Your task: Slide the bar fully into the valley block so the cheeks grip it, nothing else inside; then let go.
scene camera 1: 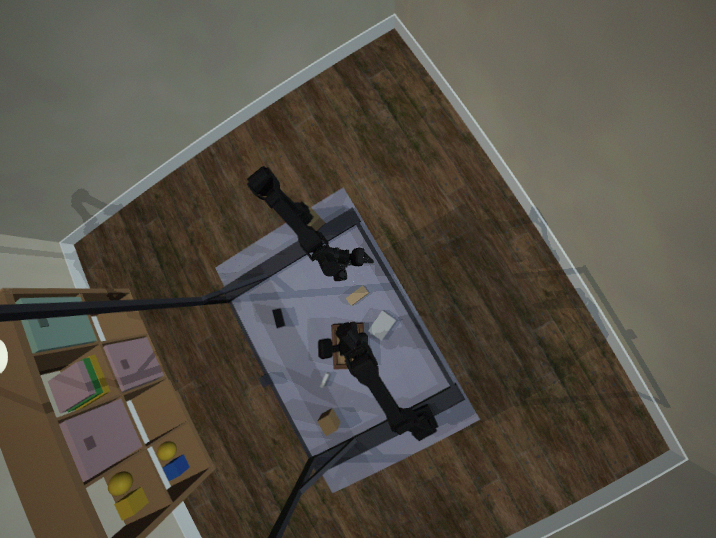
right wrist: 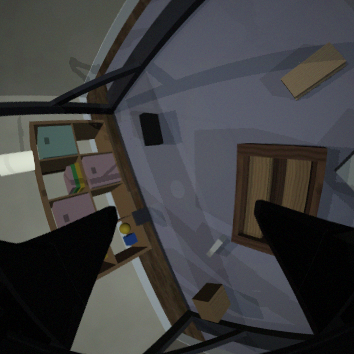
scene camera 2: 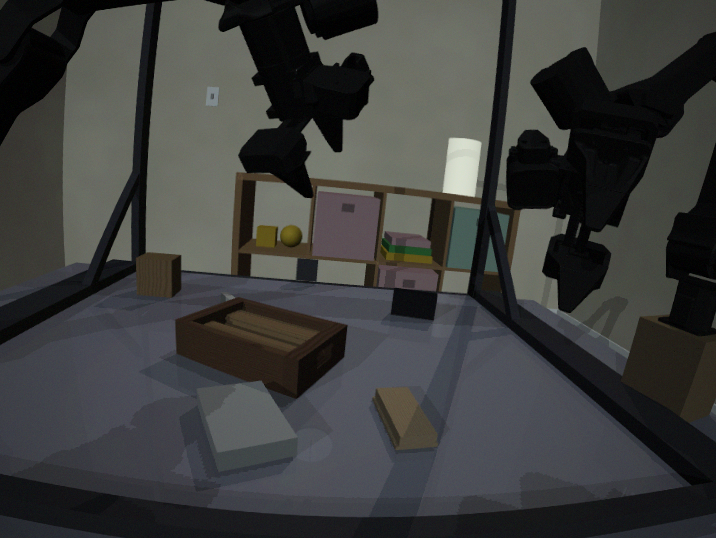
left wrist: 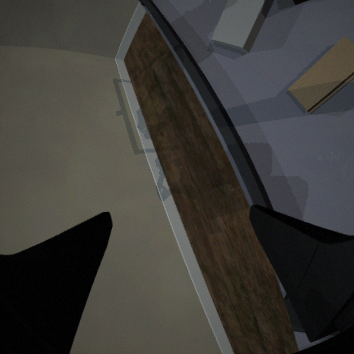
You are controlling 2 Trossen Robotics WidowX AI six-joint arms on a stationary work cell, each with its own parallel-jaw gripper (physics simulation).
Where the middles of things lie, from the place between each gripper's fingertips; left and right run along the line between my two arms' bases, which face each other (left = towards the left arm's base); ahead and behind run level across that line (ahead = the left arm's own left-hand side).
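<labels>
From my left hand: tan bar (scene camera 2: 408,427) 20 cm below, 12 cm behind, 8 cm to the right; pale grey slab (scene camera 2: 244,426) 19 cm below, 9 cm behind, 25 cm to the right; black block (scene camera 2: 410,303) 18 cm below, 49 cm behind, 1 cm to the left.
Pale grey slab: my right hand 250 mm above it, 160 mm short of it, 60 mm to the left of it. From my right hand: tan bar 250 mm below, 130 mm ahead, 110 mm to the left; black block 230 mm below, 240 mm behind, 200 mm to the left.
</labels>
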